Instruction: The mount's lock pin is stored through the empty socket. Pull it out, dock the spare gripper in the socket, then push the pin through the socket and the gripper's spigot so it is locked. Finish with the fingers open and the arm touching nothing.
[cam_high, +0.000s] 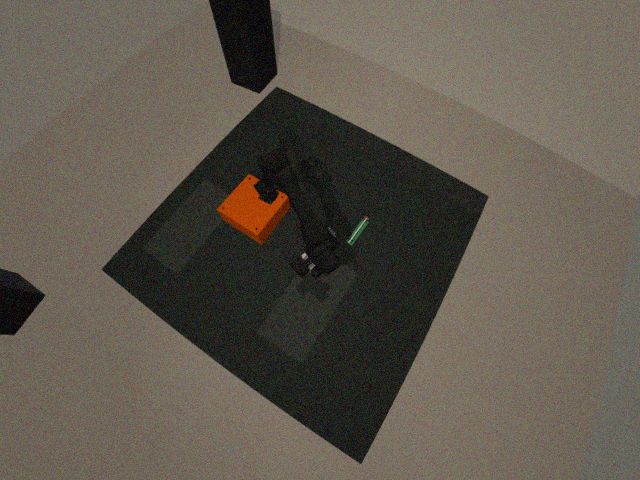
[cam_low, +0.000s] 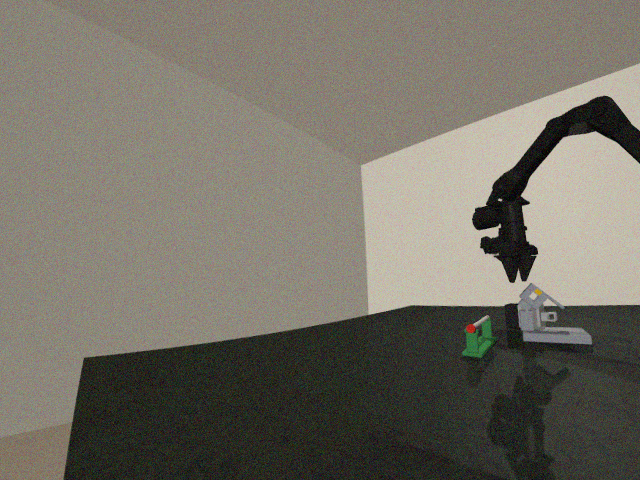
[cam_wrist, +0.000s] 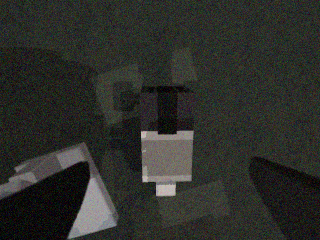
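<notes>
My gripper tip is 90 mm above the spare gripper, 20 mm past it and 10 mm to the right of it. The rest, counted from my gripper tip: green stand (240 mm to the left, 90 mm below, 80 mm ahead); then grey mount (140 mm to the left, 60 mm below, 30 mm behind).
</notes>
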